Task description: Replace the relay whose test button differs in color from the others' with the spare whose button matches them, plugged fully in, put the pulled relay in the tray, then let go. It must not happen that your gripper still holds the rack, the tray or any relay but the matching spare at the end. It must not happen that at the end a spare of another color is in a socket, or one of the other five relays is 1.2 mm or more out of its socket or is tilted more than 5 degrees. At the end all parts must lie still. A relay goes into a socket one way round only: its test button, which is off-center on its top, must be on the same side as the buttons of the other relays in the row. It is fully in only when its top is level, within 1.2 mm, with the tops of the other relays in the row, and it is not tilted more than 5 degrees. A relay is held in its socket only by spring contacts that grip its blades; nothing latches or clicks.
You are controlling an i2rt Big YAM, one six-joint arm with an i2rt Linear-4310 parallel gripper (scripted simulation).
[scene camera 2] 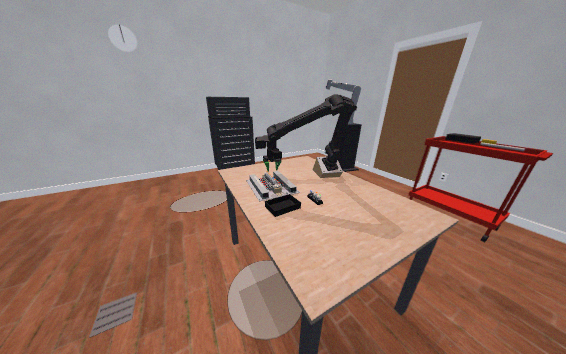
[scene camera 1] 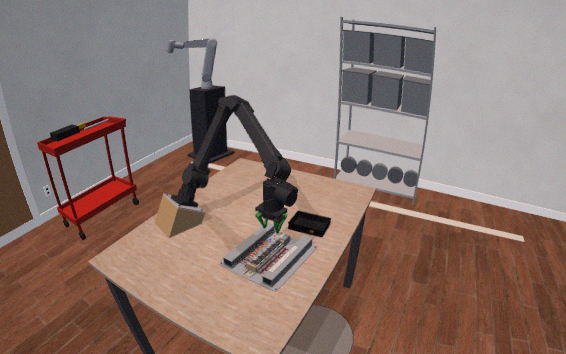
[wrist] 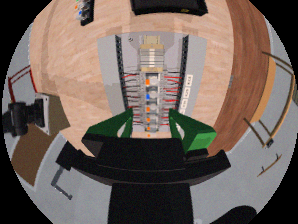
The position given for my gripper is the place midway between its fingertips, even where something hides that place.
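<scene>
Scene camera 1 shows me a black tray (scene camera 1: 316, 224). In the wrist view, what I see is my own gripper (wrist: 150, 111).
</scene>
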